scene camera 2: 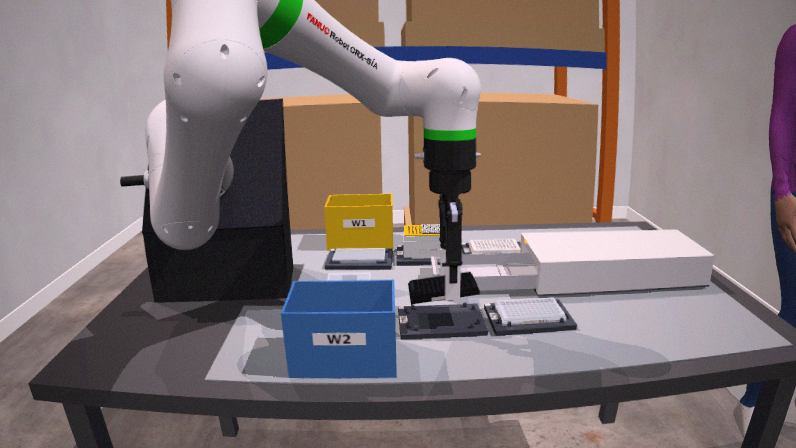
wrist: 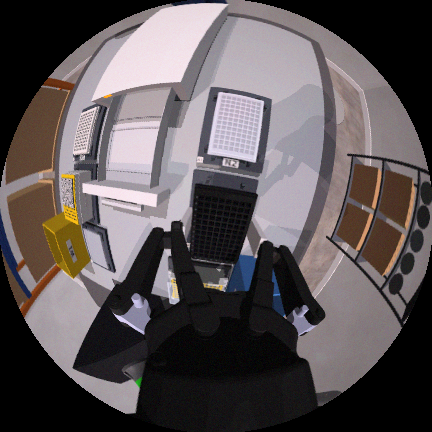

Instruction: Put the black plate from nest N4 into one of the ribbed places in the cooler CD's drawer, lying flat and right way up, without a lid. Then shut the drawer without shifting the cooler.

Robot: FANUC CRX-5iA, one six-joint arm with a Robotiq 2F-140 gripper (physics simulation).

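Seen in the pictures: gripper, fingertip midpoint: (scene camera 2: 449, 289) (wrist: 220, 220); arm's base, origin of the base link: (wrist: 137, 365).
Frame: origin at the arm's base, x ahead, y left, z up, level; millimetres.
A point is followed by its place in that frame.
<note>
My gripper (scene camera 2: 452, 288) {z -194, x 500, y -246 mm} (wrist: 220, 220) {z -194, x 500, y -246 mm} is shut on the black plate (scene camera 2: 426, 289) {z -188, x 454, y -252 mm} (wrist: 222, 225) {z -185, x 495, y -249 mm} and holds it by its long sides above nest N4 (scene camera 2: 470, 321) {z -253, x 536, y -272 mm} (wrist: 215, 178) {z -254, x 555, y -234 mm}. The plate has its open wells up, carries no lid and looks tilted in the scene view. The nest below it is empty. The cooler CD (scene camera 2: 618, 264) {z -193, x 893, y -198 mm} (wrist: 160, 50) {z -182, x 812, y -122 mm} is a long white box, with its drawer (scene camera 2: 509, 283) {z -240, x 657, y -137 mm} (wrist: 125, 194) {z -195, x 533, y -86 mm} pulled out. The drawer shows pale inner places, with no plate seen on the visible part; the ribs are hard to make out.
A nest beside N4 marked N2 holds a pale plate (scene camera 2: 529, 310) {z -241, x 655, y -274 mm} (wrist: 237, 125) {z -240, x 654, y -265 mm}. Blue bin W2 (scene camera 2: 339, 356) {z -223, x 285, y -419 mm} (wrist: 242, 270) {z -208, x 388, y -300 mm} stands by N4. Yellow bin W1 (scene camera 2: 358, 236) {z -228, x 353, y 215 mm} (wrist: 62, 245) {z -163, x 392, y 210 mm}, a yellow-topped box (scene camera 2: 420, 244) {z -217, x 499, y 91 mm} (wrist: 82, 200) {z -220, x 514, y 89 mm} and another white plate (scene camera 2: 494, 245) {z -241, x 698, y 117 mm} (wrist: 86, 131) {z -243, x 692, y 100 mm} stand beyond the drawer.
</note>
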